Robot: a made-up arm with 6 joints.
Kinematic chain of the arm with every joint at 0, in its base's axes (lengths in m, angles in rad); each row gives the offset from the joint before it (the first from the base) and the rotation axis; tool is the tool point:
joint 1: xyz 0 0 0.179 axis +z
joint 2: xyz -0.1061 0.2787 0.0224 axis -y
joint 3: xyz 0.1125 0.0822 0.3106 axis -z
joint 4: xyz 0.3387 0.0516 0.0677 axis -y
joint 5: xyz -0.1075 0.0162 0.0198 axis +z
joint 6: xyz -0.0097 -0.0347 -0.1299 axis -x
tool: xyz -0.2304 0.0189 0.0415
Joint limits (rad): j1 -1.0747..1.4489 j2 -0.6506..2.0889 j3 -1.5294..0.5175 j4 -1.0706..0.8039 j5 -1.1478..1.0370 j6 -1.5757..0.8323
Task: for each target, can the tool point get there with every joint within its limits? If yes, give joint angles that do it. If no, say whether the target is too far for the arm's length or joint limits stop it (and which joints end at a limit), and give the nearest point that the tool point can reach.
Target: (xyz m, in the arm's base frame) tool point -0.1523 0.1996 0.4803
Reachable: yes | joints 0.4859 0.5590 0.1577 0.4253 0.6327 -0.3076
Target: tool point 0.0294 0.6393 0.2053
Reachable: yes | joints -0.7171 1.4850 -0.8514 0.0256 -0.8012 -1.2453
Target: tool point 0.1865 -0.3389 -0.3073
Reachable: no: joint limits stop it (at a limit: joint 1, joint 2, joint 4, joint 5, joint 6) | nearest point 0.3205 -0.2065 0.1136 | short by 0.461 m
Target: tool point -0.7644 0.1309 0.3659
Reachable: yes | joints 0.6662 1.6264 0.1633 -0.3026 -0.8521 -0.4928
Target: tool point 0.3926 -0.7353 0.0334
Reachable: no: joint limits stop it (at a limit: joint 1, joint 4, joint 5, joint 6) | nearest point 0.3526 -0.2065 0.1199 | short by 0.537 m
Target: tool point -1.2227 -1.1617 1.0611
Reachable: no: too far | nearest point -0.6633 -0.5605 0.5831 | short by 0.950 m
